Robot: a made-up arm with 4 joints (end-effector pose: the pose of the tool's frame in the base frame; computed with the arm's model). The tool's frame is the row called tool. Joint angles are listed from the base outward.
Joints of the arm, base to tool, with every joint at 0 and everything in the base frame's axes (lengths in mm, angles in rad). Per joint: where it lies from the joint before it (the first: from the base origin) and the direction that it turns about. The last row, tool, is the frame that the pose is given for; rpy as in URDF.
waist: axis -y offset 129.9 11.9 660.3
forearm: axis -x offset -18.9 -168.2 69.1
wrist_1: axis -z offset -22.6 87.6 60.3
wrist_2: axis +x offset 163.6 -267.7 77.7
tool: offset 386.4 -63.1 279 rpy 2.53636 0.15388 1.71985
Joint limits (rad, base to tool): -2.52..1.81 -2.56..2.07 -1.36..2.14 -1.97..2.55
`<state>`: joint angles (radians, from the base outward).
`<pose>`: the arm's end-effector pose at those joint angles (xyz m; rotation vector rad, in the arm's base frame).
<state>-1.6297 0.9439 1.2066 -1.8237</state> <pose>0.6039 -0.2979 0.4606 -1.0619 0.8626 -2.1385</pose>
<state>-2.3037 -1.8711 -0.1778 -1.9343</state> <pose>-0.0307 -0.3089 0.1361 -1.0230 -1.4251 1.1292</pose>
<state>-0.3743 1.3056 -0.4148 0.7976</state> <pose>0.8605 0.0797 0.6932 1.3242 2.6308 -0.5427</pose>
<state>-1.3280 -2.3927 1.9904 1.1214</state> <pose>-0.2577 -0.1534 1.3520 -1.2948 2.0317 1.3456</pose>
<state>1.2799 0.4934 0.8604 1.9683</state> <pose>-0.2279 -0.7472 0.7024 0.0370 0.2688 2.6987</pose>
